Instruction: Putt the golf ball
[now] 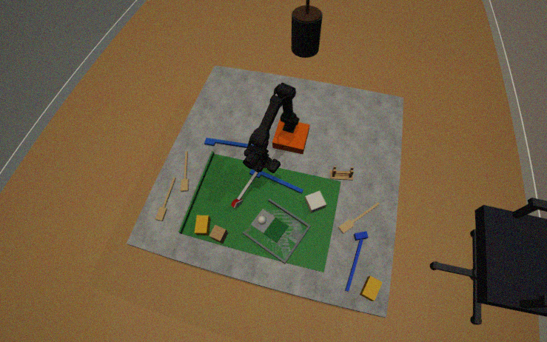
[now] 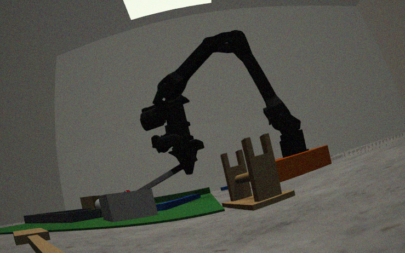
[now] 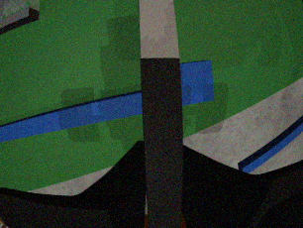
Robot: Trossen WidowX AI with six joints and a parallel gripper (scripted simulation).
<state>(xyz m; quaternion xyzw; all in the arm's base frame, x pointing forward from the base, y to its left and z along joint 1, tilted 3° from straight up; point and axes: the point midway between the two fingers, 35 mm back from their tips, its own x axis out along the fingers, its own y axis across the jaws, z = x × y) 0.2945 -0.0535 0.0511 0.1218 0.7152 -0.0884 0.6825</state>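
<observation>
The red putter lies 110 mm ahead of my gripper tip, 30 mm to the right of it and 10 mm below it. The rest, counted from my gripper tip: white block: 90 mm ahead, 300 mm to the left, 50 mm below; then brown block: 400 mm ahead, 90 mm to the right, 40 mm below; then white golf ball: 260 mm ahead, 80 mm to the left, 50 mm below.
</observation>
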